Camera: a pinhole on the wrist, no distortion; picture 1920 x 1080 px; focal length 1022.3 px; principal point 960.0 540.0 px. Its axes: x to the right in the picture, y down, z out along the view. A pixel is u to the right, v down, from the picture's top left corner.
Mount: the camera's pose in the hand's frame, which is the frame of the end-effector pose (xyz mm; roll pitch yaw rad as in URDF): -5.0 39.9 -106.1 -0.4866 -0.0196 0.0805
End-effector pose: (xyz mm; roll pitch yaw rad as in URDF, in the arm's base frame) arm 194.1 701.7 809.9 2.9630 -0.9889 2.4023
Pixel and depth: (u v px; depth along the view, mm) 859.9 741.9 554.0
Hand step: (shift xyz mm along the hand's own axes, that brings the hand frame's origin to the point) -96.2 389.5 331.3
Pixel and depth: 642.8 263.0 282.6
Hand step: -103.1 96.7 177.7
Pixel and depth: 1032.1 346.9 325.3
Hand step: 3.8 138.7 210.6
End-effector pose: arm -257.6 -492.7 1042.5 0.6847 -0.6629 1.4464
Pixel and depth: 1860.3 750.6 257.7
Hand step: 203.7 224.7 101.3
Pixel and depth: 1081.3 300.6 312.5
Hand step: 19.3 123.6 205.0
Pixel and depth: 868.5 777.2 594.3
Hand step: -99.2 433.4 353.6
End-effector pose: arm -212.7 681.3 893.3 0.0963 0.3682 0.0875
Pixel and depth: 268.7 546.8 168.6
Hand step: -127.9 110.1 40.1
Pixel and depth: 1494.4 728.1 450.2
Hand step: 199.7 341.1 257.7
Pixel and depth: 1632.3 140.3 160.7
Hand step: 95.4 67.7 67.4
